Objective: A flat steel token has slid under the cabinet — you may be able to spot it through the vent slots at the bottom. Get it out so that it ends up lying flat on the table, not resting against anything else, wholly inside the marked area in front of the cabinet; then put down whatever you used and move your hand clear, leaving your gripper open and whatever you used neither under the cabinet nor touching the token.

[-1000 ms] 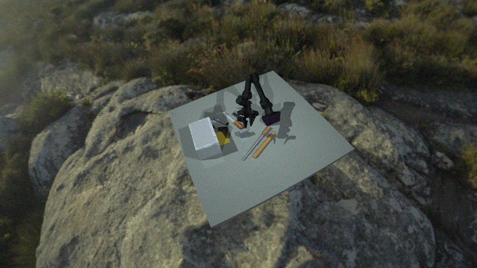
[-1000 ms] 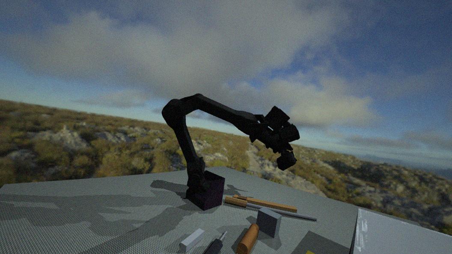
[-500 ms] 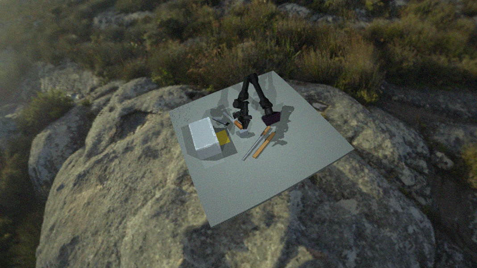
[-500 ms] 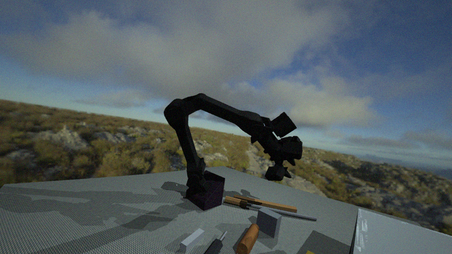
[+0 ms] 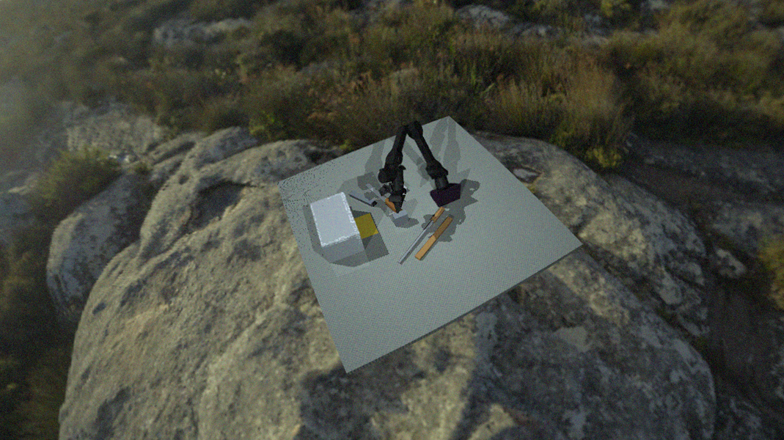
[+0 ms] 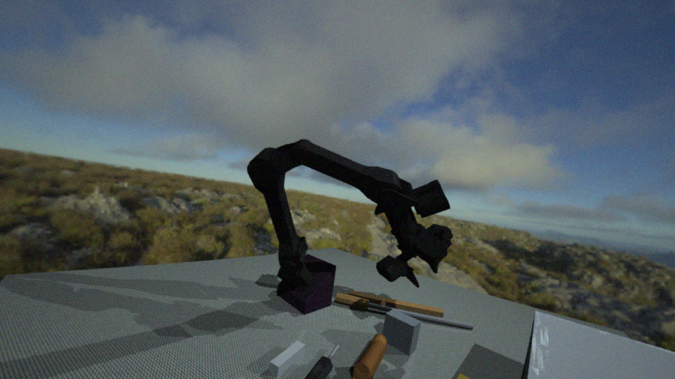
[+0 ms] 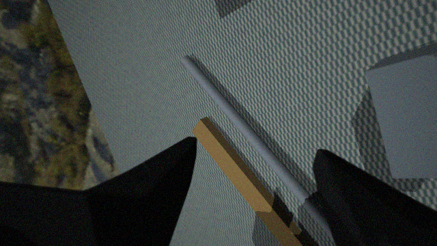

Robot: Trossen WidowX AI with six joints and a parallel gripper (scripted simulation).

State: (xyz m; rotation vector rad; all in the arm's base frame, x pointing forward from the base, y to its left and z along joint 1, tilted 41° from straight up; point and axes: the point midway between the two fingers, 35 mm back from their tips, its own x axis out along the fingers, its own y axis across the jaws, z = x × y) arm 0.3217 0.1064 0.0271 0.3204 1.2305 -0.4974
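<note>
The grey block lies 120 mm below my gripper tip, 50 mm to the right of it and 30 mm behind it. Round my gripper tip: grey bar 270 mm to the right, 160 mm behind, 140 mm below; then small grey cube 370 mm to the right, 150 mm behind, 140 mm below; then wooden stick 150 mm below, 140 mm to the left, 120 mm behind.
</note>
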